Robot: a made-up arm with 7 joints. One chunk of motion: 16 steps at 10 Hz.
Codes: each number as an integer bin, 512 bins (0 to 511) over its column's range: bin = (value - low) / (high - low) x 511, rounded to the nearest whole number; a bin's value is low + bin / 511 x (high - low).
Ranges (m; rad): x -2..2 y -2..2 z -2..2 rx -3.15..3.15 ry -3.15..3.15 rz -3.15..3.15
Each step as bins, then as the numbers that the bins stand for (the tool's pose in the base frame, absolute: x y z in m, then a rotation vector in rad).
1 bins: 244 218 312 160 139 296
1 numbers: -0.0900 -0.2935 0.4423 -1.1774 -1.4363 0.4993
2 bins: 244 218 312 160 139 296
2 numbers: -0.0900 -0.2935 0.4423 -1.1774 -1.4363 0.4993
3 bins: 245 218 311 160 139 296
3 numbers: -0.0822 -0.2935 0.4344 -1.1774 -1.4363 0.4993
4 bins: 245 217 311 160 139 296
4 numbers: -0.0822 -0.3014 0.4344 -1.1774 -1.4363 0.4993
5 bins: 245 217 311 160 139 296
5 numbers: -0.0822 -0.3014 0.4344 -1.1774 -1.4363 0.4993
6 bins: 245 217 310 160 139 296
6 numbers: -0.0822 -0.3014 0.4266 -1.1774 -1.4363 0.4993
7 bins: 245 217 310 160 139 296
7 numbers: -0.0822 -0.3014 0.4266 -1.1774 -1.4363 0.4993
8 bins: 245 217 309 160 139 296
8 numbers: -0.0822 -0.3014 0.4188 -1.1774 -1.4363 0.4993
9 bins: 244 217 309 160 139 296
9 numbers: -0.0900 -0.3014 0.4188 -1.1774 -1.4363 0.4993
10 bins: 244 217 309 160 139 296
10 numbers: -0.0900 -0.3014 0.4188 -1.1774 -1.4363 0.4993
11 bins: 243 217 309 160 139 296
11 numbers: -0.0978 -0.3014 0.4188 -1.1774 -1.4363 0.4993
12 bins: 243 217 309 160 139 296
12 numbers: -0.0978 -0.3014 0.4188 -1.1774 -1.4363 0.4993
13 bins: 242 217 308 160 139 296
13 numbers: -0.1057 -0.3014 0.4110 -1.1774 -1.4363 0.4993
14 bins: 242 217 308 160 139 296
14 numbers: -0.1057 -0.3014 0.4110 -1.1774 -1.4363 0.4993
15 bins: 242 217 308 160 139 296
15 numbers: -0.1057 -0.3014 0.4110 -1.1774 -1.4363 0.4993
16 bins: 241 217 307 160 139 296
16 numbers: -0.1135 -0.3014 0.4031 -1.1774 -1.4363 0.4993
